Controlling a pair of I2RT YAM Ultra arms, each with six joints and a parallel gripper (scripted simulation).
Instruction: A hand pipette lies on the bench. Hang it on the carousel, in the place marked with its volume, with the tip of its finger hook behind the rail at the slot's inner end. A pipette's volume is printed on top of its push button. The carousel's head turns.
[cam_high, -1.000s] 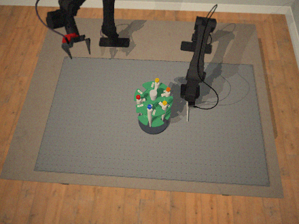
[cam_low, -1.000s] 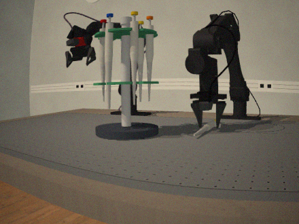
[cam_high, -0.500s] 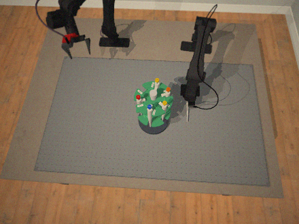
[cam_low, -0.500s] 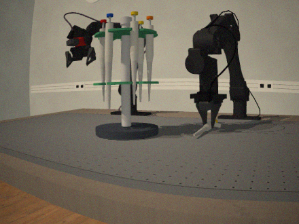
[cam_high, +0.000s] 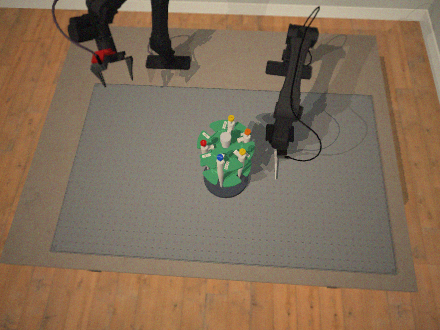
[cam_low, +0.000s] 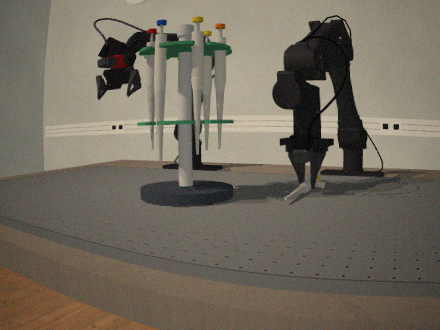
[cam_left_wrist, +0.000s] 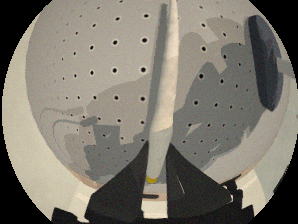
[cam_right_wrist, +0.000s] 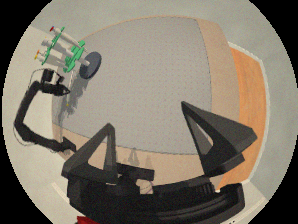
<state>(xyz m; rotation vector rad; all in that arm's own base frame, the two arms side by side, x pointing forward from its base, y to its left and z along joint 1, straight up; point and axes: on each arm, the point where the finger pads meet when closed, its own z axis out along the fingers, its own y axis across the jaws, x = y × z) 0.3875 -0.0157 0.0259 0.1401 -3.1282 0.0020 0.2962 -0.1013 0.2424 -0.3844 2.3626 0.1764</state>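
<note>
My left hand is 2 cm short of the pipette and 1 cm to the right of it.
</note>
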